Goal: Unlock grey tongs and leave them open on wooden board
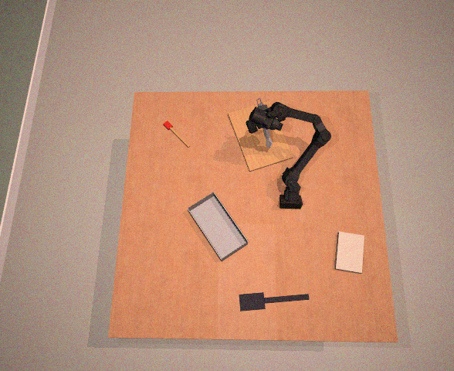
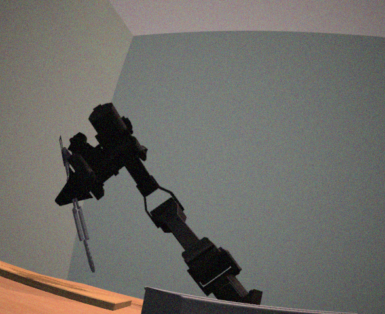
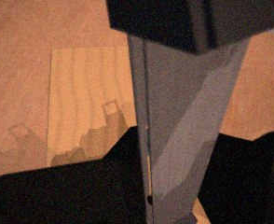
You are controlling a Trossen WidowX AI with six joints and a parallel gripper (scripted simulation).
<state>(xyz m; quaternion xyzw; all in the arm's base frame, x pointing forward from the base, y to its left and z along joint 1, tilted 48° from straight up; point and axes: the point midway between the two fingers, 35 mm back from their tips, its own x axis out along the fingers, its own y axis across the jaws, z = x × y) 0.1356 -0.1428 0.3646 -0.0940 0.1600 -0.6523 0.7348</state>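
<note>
My gripper tip is now 17 cm above the wooden board. Round my gripper tip: pale block (65 cm to the left, 38 cm behind, 16 cm below); then grey roasting tin (50 cm to the left, 24 cm ahead, 15 cm below); then red-headed spatula (46 cm ahead, 17 cm below, 5 cm to the right).
</note>
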